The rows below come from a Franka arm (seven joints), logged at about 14 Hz.
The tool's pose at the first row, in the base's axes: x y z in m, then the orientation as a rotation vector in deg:
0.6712 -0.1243 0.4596 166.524 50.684 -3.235
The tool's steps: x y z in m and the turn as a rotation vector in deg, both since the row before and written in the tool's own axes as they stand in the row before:
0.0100 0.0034 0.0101 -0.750 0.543 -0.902
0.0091 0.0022 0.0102 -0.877 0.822 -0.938
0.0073 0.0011 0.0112 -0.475 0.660 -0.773
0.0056 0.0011 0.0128 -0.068 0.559 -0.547
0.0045 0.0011 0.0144 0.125 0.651 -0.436
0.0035 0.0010 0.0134 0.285 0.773 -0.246
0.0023 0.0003 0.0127 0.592 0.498 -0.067
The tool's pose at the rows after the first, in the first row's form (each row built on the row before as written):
0.6813 -0.1227 0.4492 165.596 51.906 -2.178
0.6901 -0.1205 0.4388 164.596 53.182 -0.671
0.6970 -0.1185 0.4275 163.978 54.284 0.425
0.7027 -0.1176 0.4147 163.801 55.150 1.205
0.7077 -0.1174 0.4004 163.870 55.929 2.038
0.7119 -0.1175 0.3872 164.203 56.508 2.990
0.7148 -0.1175 0.3746 164.830 56.876 3.419

